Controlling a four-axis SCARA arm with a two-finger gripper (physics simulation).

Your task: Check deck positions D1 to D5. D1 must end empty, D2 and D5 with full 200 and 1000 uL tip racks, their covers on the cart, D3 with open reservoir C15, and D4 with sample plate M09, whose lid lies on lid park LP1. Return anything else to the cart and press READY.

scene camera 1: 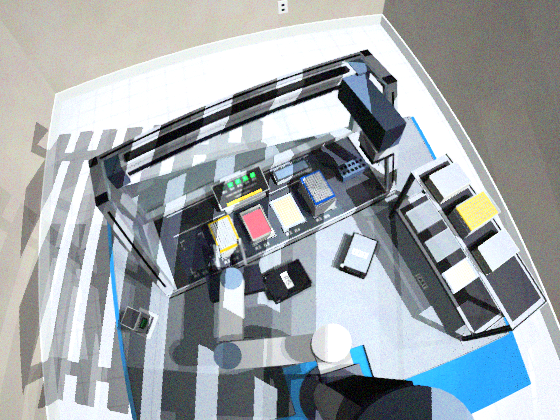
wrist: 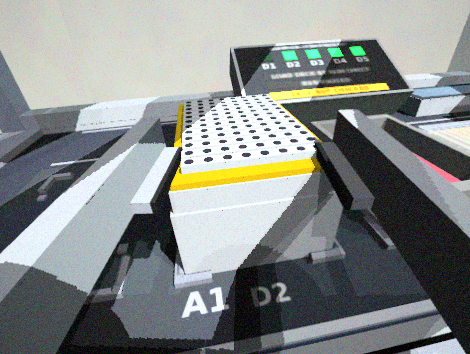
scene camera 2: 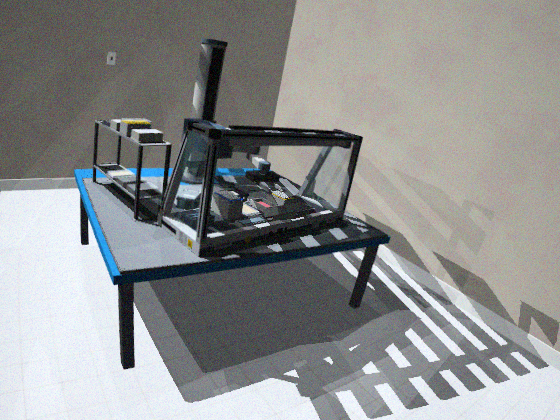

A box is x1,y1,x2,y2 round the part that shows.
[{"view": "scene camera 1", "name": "my gripper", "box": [205,238,265,302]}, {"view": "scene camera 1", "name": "blue-rimmed tip box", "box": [299,170,335,216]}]
